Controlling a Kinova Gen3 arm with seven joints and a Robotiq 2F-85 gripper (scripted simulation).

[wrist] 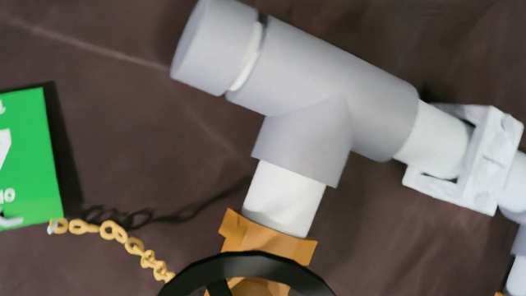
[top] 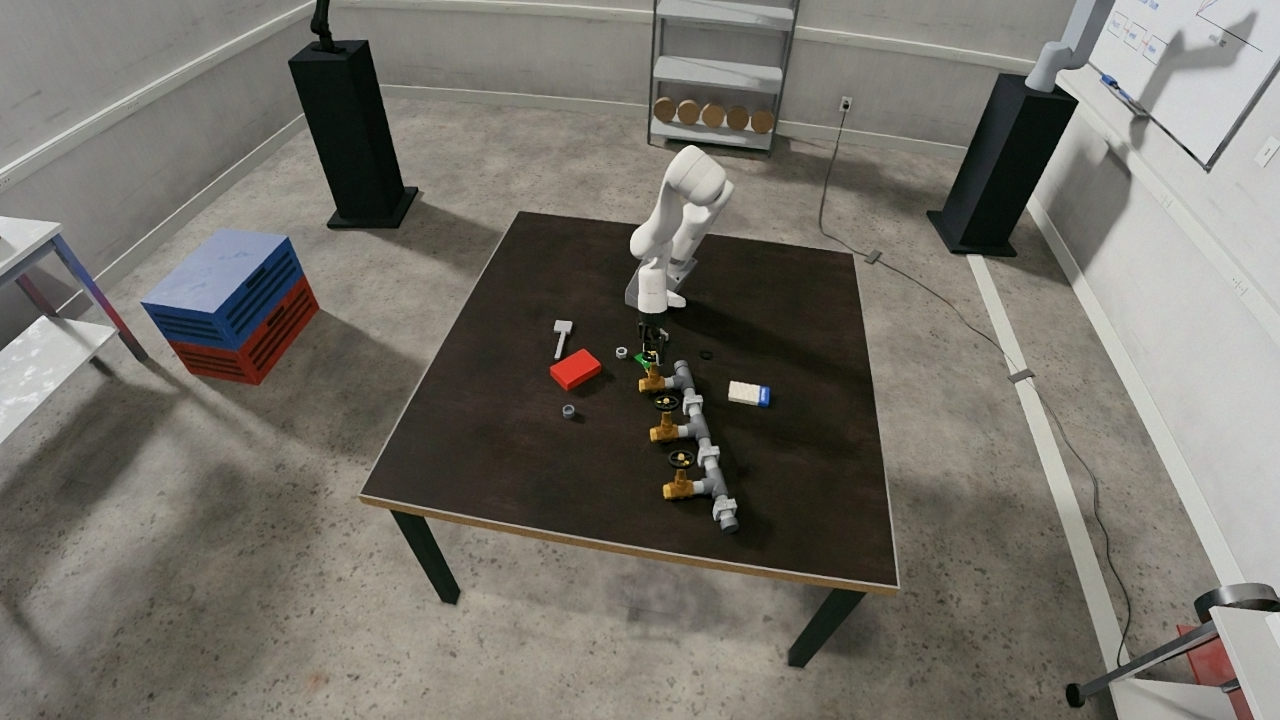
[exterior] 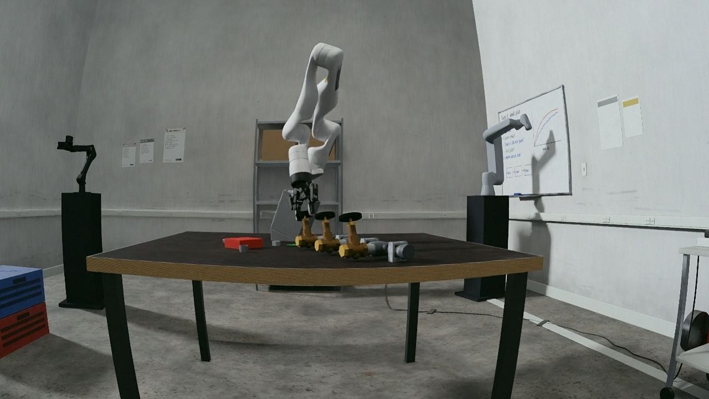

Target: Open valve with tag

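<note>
Right now my hand is 11 cm above the green tag, 9 cm past it and 2 cm to the left of it. The rest, counted from my hand: white-and-blue box: 27 cm to the left, 11 cm below, 4 cm ahead; red block: 22 cm to the right, 10 cm below, 3 cm behind; small grey ring: 22 cm to the right, 12 cm ahead, 11 cm below.
</note>
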